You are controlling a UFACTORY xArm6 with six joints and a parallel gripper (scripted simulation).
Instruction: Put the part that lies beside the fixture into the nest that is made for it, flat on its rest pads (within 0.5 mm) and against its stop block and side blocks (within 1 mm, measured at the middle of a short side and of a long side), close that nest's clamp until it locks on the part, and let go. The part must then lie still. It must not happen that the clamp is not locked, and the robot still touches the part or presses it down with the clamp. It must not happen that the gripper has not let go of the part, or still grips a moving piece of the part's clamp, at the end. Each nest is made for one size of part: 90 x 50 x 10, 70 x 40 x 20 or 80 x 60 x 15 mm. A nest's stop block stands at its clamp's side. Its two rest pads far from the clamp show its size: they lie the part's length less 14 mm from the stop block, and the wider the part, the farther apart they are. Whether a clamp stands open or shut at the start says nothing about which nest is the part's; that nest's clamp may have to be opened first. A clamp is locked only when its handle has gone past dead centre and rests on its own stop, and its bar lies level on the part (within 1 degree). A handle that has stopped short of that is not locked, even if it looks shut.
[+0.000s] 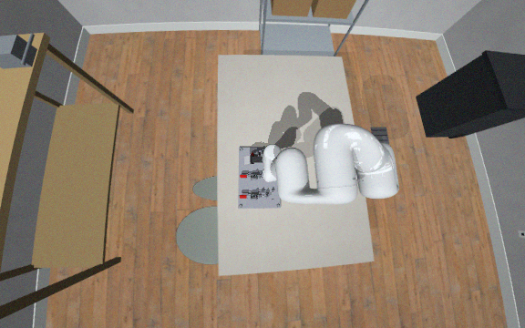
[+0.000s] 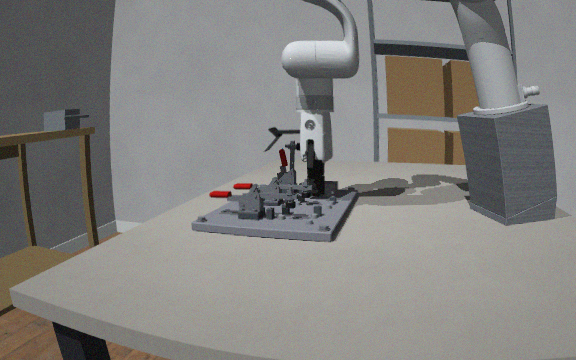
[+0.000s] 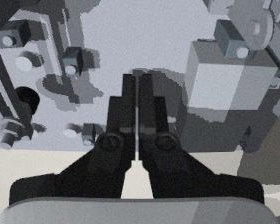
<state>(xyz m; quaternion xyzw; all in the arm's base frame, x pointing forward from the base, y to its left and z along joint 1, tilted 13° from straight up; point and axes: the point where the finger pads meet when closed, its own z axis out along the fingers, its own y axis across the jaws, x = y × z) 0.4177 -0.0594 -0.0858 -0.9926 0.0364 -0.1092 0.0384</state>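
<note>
My gripper is now 5 cm to the left of the grey block part and 1 cm above it. Also, from my hand: grey fixture plate: 6 cm to the left, 5 cm ahead, 3 cm below.
</note>
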